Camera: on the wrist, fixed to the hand. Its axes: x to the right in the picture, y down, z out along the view.
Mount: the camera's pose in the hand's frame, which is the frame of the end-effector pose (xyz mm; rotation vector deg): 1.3 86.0 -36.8 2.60 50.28 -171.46
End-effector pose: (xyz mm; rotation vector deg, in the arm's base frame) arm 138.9 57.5 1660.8 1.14 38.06 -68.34
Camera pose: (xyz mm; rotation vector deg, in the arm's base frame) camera 196.0 103.1 1602.4 16.96 -29.49 99.69
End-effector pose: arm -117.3 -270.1 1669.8 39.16 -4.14 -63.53
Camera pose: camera -34.0 -231.0 1686.6 -26.91 -72.77 94.78
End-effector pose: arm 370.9 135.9 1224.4 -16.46 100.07 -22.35
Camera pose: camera 336.3 217.6 1194.6 99.00 -8.82 94.17
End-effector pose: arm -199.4 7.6 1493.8 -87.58 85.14 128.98
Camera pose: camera -217.7 -65.8 1548.9 -90.04 -60.69 -21.15
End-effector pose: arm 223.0 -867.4 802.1 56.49 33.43 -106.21
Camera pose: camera 313.3 -880.7 781.4 0.53 -62.49 42.33
